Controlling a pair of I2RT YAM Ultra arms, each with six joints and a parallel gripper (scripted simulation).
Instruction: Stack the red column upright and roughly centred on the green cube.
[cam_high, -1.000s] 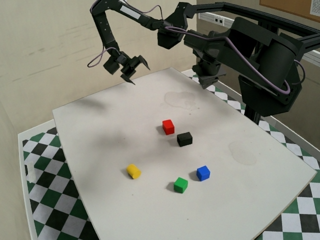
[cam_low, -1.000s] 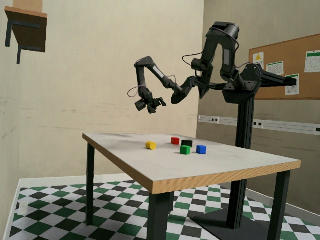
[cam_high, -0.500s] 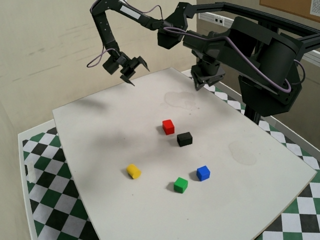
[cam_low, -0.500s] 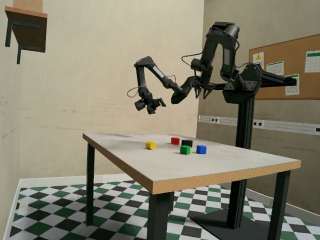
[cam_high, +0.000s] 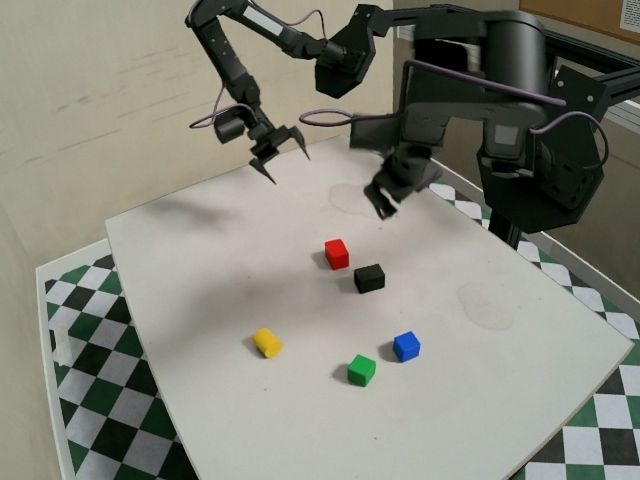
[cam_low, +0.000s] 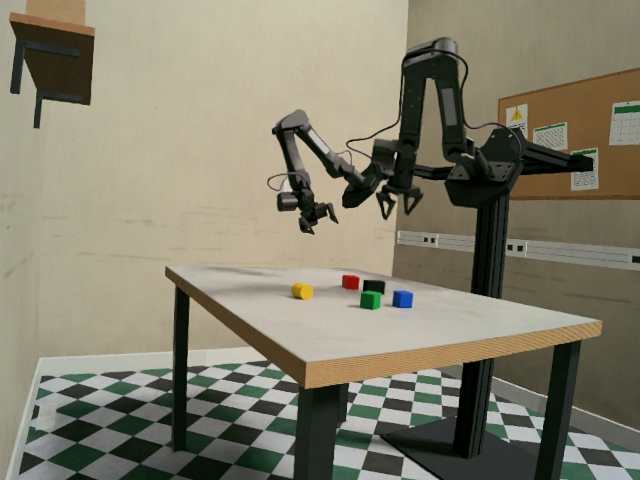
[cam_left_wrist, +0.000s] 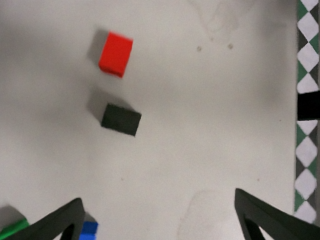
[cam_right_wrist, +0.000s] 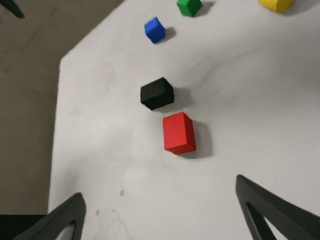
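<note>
Now: left hand 220 mm above the red column, 160 mm to the left of it and 50 mm short of it. The rest, counted from my left hand: blue cube 220 mm below, 150 mm to the left, 60 mm ahead; then black block 220 mm below, 60 mm to the right, 30 mm ahead; then green cube 220 mm below, 170 mm ahead, 150 mm to the left.
</note>
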